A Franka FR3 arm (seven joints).
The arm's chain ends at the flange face. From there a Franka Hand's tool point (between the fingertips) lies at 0.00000 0.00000 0.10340 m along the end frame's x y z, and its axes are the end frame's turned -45 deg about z.
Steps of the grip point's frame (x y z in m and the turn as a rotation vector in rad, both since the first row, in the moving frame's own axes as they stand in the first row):
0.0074 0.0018 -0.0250 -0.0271 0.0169 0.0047
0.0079 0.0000 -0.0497 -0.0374 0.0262 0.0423
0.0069 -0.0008 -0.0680 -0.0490 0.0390 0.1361
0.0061 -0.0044 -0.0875 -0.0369 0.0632 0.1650
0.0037 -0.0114 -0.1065 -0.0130 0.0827 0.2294
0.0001 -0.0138 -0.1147 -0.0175 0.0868 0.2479
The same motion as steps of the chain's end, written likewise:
0.0033 -0.0047 -0.0249 -0.0072 0.0311 0.0047
0.0010 -0.0065 -0.0496 -0.0079 0.0450 0.0423
-0.0020 -0.0066 -0.0678 -0.0071 0.0622 0.1361
-0.0062 -0.0061 -0.0872 0.0186 0.0708 0.1650
-0.0130 -0.0064 -0.1061 0.0493 0.0677 0.2294
-0.0178 -0.0058 -0.1143 0.0490 0.0738 0.2479

